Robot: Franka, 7 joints.
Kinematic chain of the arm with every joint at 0, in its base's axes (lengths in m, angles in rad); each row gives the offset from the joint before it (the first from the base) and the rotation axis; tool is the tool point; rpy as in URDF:
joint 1: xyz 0 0 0.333 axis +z
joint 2: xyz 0 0 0 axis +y
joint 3: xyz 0 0 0.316 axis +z
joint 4: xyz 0.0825 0 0 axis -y
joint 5: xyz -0.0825 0 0.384 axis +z
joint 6: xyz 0 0 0 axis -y
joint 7: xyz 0.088 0 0 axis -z
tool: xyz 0 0 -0.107 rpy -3.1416 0 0
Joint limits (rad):
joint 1: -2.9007..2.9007
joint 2: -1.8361..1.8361
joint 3: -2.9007..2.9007
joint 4: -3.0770..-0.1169
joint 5: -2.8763..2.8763
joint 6: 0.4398..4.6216
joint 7: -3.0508..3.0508
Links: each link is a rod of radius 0.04 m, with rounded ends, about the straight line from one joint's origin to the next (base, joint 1, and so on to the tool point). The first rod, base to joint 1, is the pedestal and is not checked.
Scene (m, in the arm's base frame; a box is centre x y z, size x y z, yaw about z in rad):
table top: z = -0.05
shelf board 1: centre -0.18 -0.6 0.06 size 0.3 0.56 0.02 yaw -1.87
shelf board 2: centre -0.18 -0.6 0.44 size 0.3 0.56 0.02 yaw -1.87
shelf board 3: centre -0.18 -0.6 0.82 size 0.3 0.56 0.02 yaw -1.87
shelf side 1: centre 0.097 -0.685 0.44 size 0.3 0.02 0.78 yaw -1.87
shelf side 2: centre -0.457 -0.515 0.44 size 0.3 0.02 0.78 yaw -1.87
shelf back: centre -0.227 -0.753 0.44 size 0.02 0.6 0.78 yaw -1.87
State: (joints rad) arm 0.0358 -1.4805 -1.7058 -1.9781 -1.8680 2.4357 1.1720
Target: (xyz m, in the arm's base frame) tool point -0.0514 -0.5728 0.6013
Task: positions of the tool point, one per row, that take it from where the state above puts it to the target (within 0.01 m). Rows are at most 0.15 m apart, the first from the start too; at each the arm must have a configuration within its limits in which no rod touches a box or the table.
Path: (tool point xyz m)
1: -0.1698 -0.5235 0.2638
2: -0.1545 -0.4489 0.2605
3: -0.1249 -0.3759 0.2608
4: -0.0821 -0.3082 0.2676
5: -0.0586 -0.3623 0.3583
6: -0.0194 -0.3855 0.4745
7: 0.0122 -0.3666 0.6013
8: -0.0198 -0.4777 0.6023
9: -0.0514 -0.5728 0.6013

